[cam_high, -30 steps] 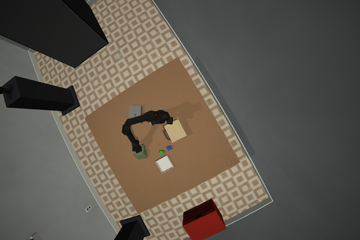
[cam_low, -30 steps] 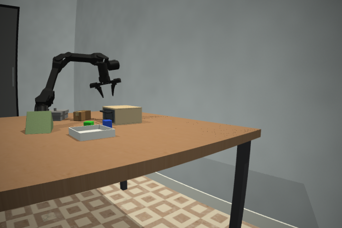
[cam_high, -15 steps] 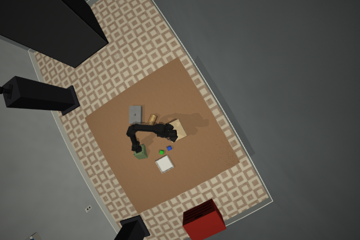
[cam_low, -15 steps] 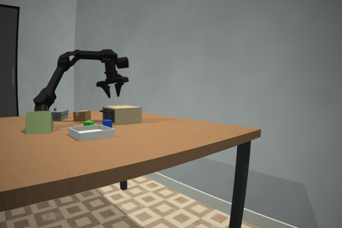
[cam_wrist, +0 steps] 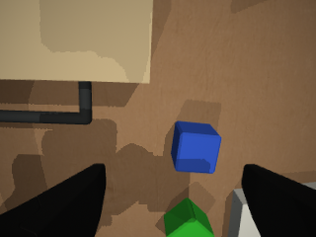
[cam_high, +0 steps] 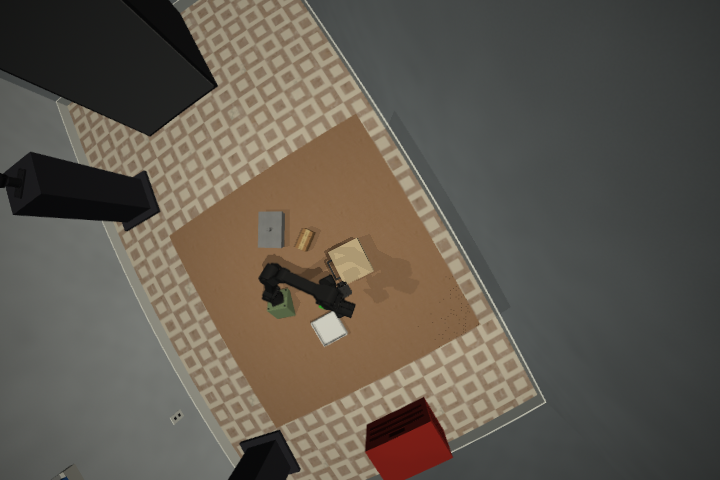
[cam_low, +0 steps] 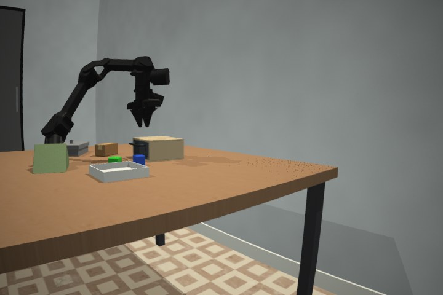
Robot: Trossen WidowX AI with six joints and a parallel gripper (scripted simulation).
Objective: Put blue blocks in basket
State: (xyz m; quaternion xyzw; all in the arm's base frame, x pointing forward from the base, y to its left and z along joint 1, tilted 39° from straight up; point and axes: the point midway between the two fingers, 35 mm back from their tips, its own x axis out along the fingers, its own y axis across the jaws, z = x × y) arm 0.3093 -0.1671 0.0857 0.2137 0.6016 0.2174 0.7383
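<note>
My gripper is now 17 cm to the left of the white basket, 16 cm past it and 16 cm above it. From my hand the other things lie so: brown box (30 cm to the left, 14 cm below, 7 cm behind); then grey lidded box (43 cm to the left, 22 cm behind, 12 cm below); then tan drawer unit (13 cm below, 11 cm to the left, 11 cm ahead).
</note>
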